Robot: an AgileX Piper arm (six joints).
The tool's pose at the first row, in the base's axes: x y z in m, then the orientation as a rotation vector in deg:
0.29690, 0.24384, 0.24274, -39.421, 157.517, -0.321
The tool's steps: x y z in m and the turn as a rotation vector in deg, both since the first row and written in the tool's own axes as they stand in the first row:
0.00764, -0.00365, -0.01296, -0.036, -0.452, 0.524
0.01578, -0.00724, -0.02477, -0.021, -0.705, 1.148
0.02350, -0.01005, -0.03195, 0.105, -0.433, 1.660
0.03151, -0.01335, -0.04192, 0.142, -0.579, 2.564
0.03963, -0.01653, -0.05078, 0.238, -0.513, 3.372
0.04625, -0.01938, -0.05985, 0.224, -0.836, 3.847
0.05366, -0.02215, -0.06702, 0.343, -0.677, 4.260
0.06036, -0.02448, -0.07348, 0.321, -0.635, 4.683
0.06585, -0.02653, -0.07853, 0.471, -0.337, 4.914
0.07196, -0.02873, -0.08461, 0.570, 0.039, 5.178
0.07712, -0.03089, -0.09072, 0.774, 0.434, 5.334
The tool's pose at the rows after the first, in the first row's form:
0.28836, 0.23619, 0.25314, -38.629, 157.270, -0.001
0.27970, 0.22844, 0.26229, -37.724, 157.233, 0.202
0.27241, 0.22189, 0.26709, -37.033, 157.637, 0.048
0.26428, 0.21459, 0.27450, -35.754, 157.778, 0.246
0.25632, 0.20742, 0.28081, -34.626, 158.073, 0.268
0.24941, 0.20121, 0.28774, -33.923, 157.909, 0.502
0.24236, 0.19485, 0.29261, -33.347, 158.162, 0.375
0.23592, 0.18925, 0.29699, -32.775, 158.330, 0.483
0.23077, 0.18456, 0.30035, -32.461, 158.654, 0.227
0.22487, 0.17937, 0.30453, -32.126, 159.071, 0.020
0.21974, 0.17466, 0.30901, -31.914, 159.455, -0.363

